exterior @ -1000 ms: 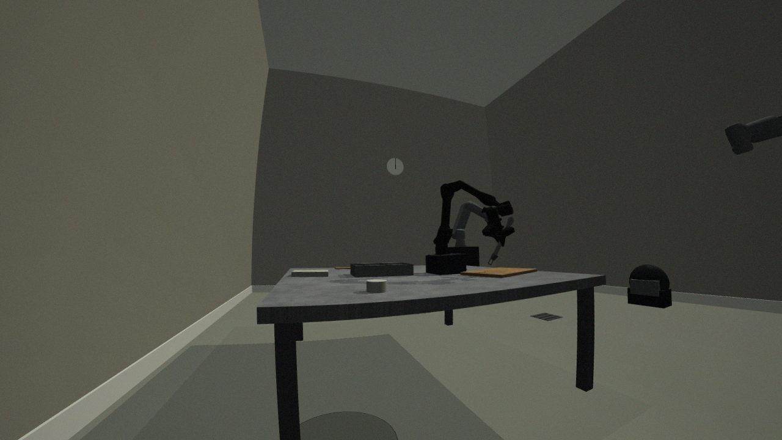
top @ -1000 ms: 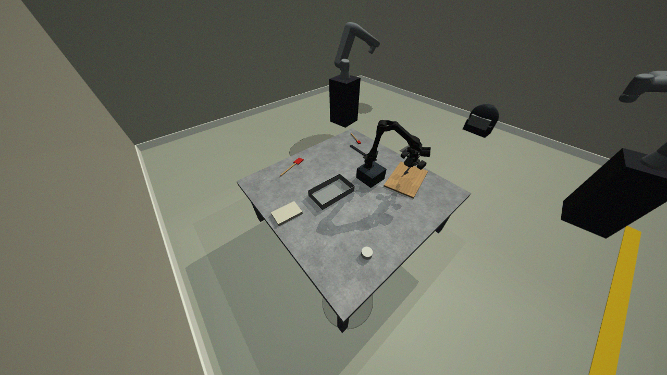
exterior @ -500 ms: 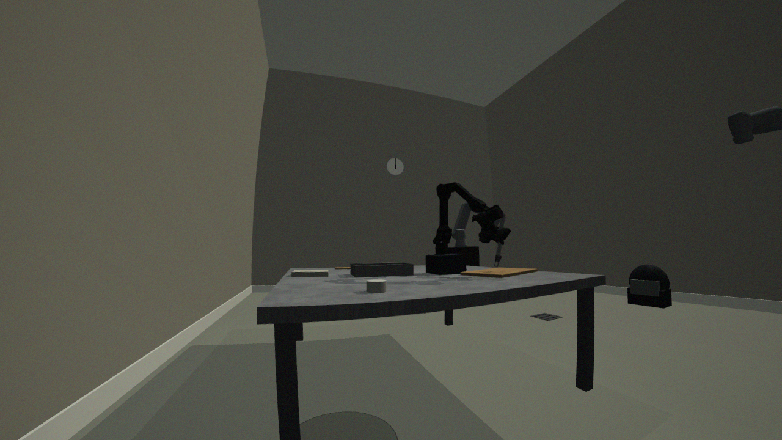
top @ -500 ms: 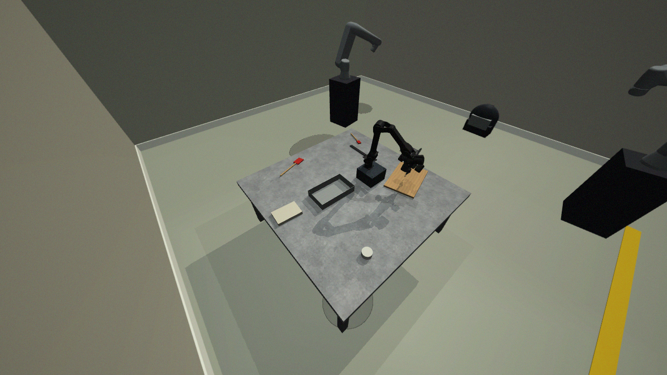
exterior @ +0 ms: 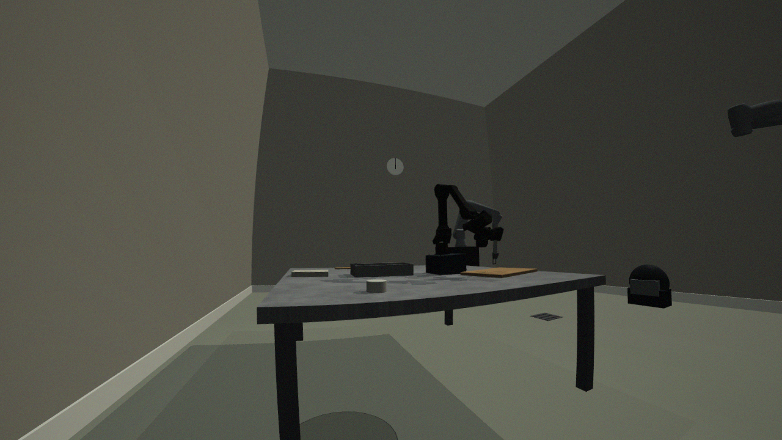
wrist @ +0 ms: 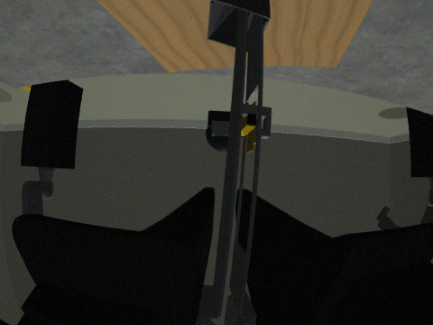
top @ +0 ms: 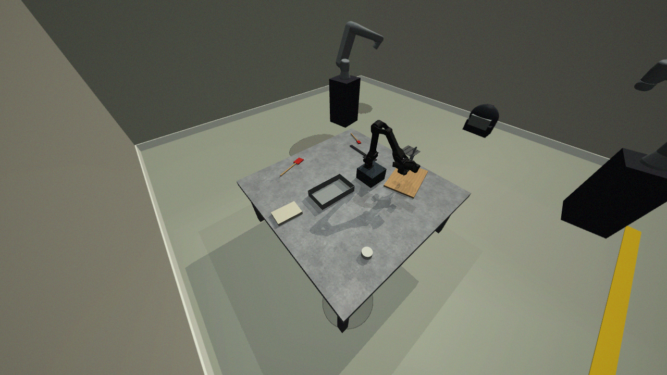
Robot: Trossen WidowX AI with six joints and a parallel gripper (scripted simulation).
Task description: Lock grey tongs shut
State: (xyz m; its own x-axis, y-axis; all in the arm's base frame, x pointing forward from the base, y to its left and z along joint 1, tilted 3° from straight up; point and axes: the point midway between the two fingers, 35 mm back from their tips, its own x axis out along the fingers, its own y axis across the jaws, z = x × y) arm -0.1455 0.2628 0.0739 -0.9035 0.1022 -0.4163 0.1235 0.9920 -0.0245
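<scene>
Right now my gripper tip is 3 cm short of the yellow piece, 1 cm to the left of it and 3 cm above it. From my gripper tip the other things lie so: roasting tin 52 cm ahead, 36 cm to the right, 14 cm below; then wooden board 16 cm below; then dark bar 5 cm behind, 46 cm to the right, 17 cm below.
</scene>
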